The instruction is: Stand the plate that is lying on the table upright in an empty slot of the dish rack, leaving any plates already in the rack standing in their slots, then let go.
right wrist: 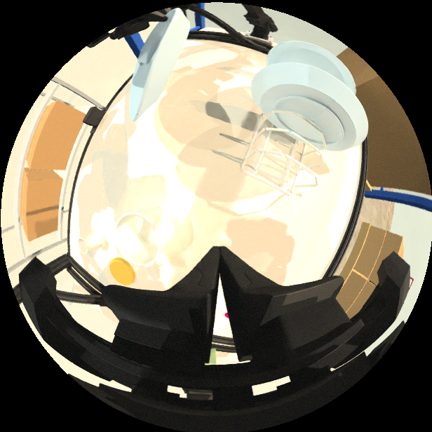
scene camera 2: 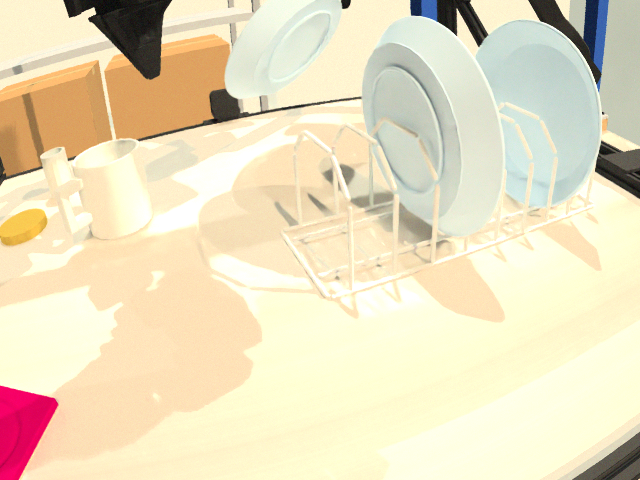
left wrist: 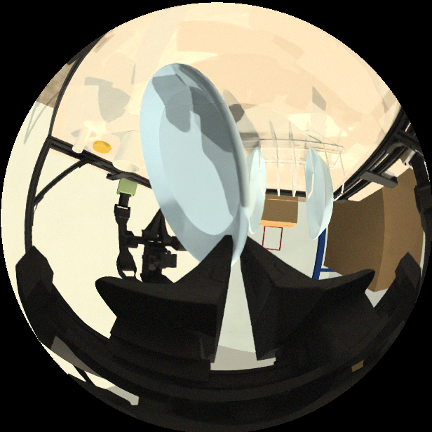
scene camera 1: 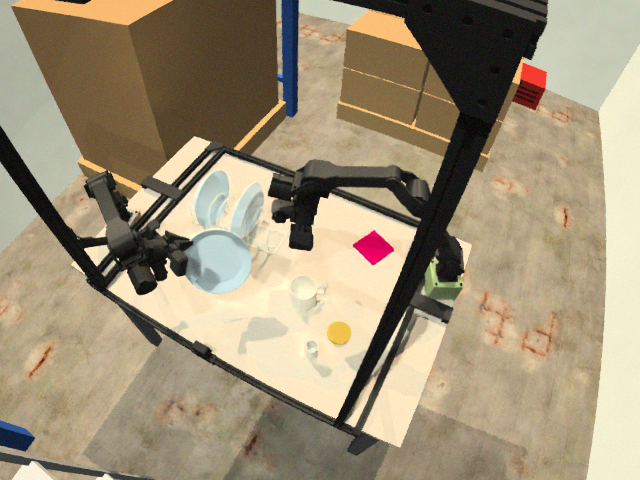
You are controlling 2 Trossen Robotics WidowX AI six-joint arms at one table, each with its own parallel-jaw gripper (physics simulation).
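Frame: origin at the left arm's base, x up, y ahead, z left, level; millimetres.
Seen in the pictures: left gripper, fingertip midpoint: (scene camera 1: pixel 192 241); right gripper, fingertip midpoint: (scene camera 2: pixel 153 77); right arm's base, origin of the base link: (scene camera 1: pixel 446 273).
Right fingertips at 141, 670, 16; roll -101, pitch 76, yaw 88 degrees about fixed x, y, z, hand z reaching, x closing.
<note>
Pixels of each thing's top centre, then the offset from my right fingertips to it, as dx, dy, dz. "pt": a spot on its surface instead.
- white wire dish rack, surface spot: (scene camera 2: pixel 351 248) pt -128, -96, +138
- pale mug, surface spot: (scene camera 2: pixel 116 191) pt -116, +49, -65
- small cup, middle of its top: (scene camera 2: pixel 52 152) (scene camera 1: pixel 311 345) -107, +123, -262
- yellow disc, middle of its top: (scene camera 2: pixel 21 222) (scene camera 1: pixel 339 332) -158, +183, -180
- pink square, surface spot: (scene camera 2: pixel 20 428) pt -163, +180, +157
A light-blue plate (scene camera 1: pixel 222 266) (scene camera 2: pixel 289 49) (left wrist: pixel 195 160) (right wrist: pixel 157 65) is held tilted, off the table, by my left gripper (scene camera 1: pixel 187 249) (left wrist: pixel 235 241), which is shut on its rim. The white wire dish rack (scene camera 2: pixel 351 248) (right wrist: pixel 265 181) stands on the table, beyond and below the held plate in the left wrist view. One blue plate (scene camera 1: pixel 249 209) (scene camera 2: pixel 465 129) (right wrist: pixel 310 120) stands near its middle, another blue plate (scene camera 1: pixel 210 198) (scene camera 2: pixel 547 113) toward its far end. The slots at the left end in scene camera 2 are empty. My right gripper (right wrist: pixel 218 251) is shut and empty, high above the table.
A pale mug (scene camera 1: pixel 303 293) (scene camera 2: pixel 116 191), a small cup (scene camera 1: pixel 311 347) and a yellow disc (scene camera 1: pixel 339 333) (scene camera 2: pixel 23 226) stand away from the rack. A pink square (scene camera 1: pixel 373 248) (scene camera 2: pixel 20 428) lies toward the right arm. Black frame posts and rails surround the table.
</note>
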